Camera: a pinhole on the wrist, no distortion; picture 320 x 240 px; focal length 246.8 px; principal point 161.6 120.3 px. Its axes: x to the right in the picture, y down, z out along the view. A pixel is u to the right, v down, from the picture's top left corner.
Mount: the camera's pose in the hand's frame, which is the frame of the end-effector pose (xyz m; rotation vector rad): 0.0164 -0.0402 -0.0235 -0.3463 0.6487 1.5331
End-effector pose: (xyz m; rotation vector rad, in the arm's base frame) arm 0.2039 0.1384 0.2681 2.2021 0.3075 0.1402
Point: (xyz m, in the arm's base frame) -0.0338 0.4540 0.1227
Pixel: behind the camera
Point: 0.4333 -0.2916 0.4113
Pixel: 239 115
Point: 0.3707 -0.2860 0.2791
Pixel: 180 147
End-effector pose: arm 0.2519 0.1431 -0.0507 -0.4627 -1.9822 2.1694
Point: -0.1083 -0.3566 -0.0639
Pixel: 23 103
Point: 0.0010 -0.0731 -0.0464
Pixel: 23 48
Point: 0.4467 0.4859 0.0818
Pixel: behind the camera
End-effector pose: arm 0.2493 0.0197 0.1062 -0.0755 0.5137 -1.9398
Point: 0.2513 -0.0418 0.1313
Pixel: 164 70
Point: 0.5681 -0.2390 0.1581
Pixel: 253 115
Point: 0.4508 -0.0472 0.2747
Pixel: 157 226
